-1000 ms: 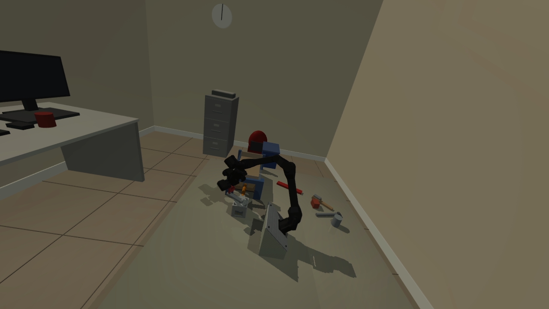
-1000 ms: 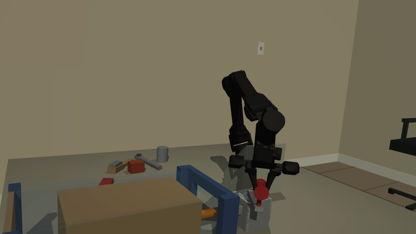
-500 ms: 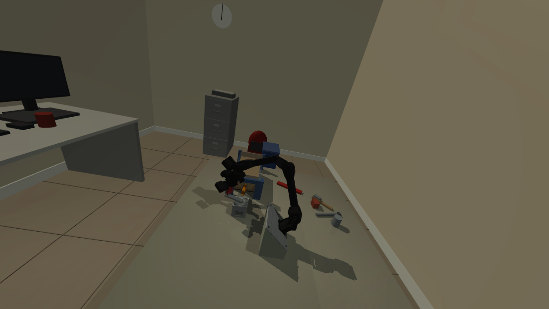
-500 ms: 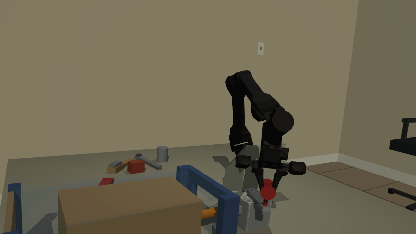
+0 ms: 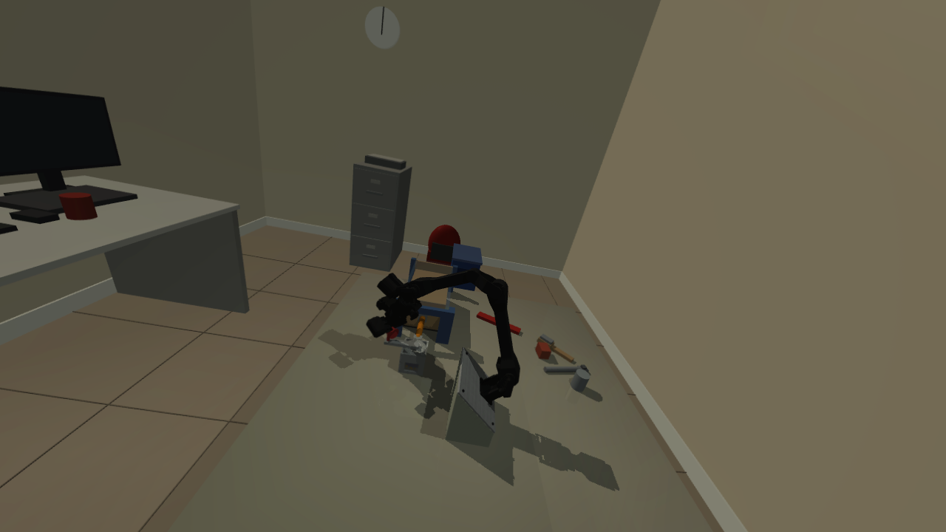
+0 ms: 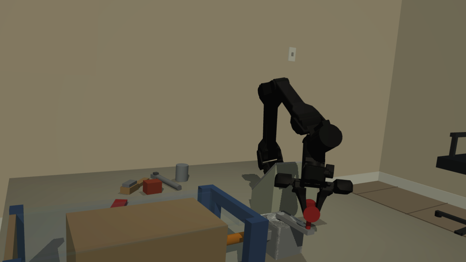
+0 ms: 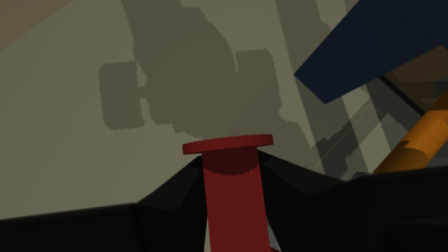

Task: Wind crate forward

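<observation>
Now: the winch handle 5 cm to the right of my gripper tip, 3 cm below it and 1 cm behind it. From my gripper tip the other things lie so: clear-panelled cubby 40 cm ahead, 11 cm to the right, 2 cm below; grey winch 12 cm to the right, 10 cm below, 2 cm behind; red knob 2 cm to the right, 1 cm behind.
</observation>
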